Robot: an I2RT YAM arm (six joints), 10 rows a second.
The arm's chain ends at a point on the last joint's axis. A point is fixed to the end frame.
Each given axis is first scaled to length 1.
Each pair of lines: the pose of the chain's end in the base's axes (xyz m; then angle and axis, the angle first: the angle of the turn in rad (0 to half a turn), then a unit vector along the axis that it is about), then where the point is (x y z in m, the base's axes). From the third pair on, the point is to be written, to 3 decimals.
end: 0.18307 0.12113 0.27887 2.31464 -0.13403 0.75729 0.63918
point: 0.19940 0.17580 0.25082
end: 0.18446 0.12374 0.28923 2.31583 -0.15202 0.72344 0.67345
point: 0.19855 0.18099 0.26545
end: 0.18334 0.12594 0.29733 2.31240 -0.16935 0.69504 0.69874
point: 0.196 0.185 0.277
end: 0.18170 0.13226 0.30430 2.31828 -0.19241 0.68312 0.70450
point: 0.192 0.192 0.284
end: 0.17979 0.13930 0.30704 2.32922 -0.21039 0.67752 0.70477
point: 0.189 0.199 0.287
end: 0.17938 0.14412 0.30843 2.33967 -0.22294 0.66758 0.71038
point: 0.187 0.204 0.289
